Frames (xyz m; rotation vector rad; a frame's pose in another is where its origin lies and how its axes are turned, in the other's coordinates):
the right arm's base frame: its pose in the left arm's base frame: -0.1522 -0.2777 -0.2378 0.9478 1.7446 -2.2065
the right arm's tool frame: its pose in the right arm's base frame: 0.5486 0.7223 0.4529 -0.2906 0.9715 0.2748
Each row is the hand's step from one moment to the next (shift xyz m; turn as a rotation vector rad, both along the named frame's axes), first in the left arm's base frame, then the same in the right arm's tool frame.
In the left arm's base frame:
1: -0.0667 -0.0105 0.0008 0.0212 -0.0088 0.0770
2: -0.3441 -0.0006 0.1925 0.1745 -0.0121 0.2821
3: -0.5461 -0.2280 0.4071 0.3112 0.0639 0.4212
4: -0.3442 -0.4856 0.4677 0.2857 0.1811 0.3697
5: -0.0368 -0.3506 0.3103 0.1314 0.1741 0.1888
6: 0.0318 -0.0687 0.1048 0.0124 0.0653 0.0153
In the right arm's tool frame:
1: -0.0056 -0.0502 0.0448 -0.0459 -0.0244 -0.0612
2: -0.0724 -0.3787 0.0823 -0.1565 -0.0184 -0.2921
3: -0.3624 -0.6003 0.1557 -0.1650 -0.0086 -0.5010
4: -0.6290 -0.4099 0.0967 -0.0362 -0.0296 -0.4989
5: -0.4536 -0.1141 -0.0420 0.0538 -0.0473 -0.2794
6: -0.1124 -0.0164 -0.0618 0.0491 -0.0155 -0.0448

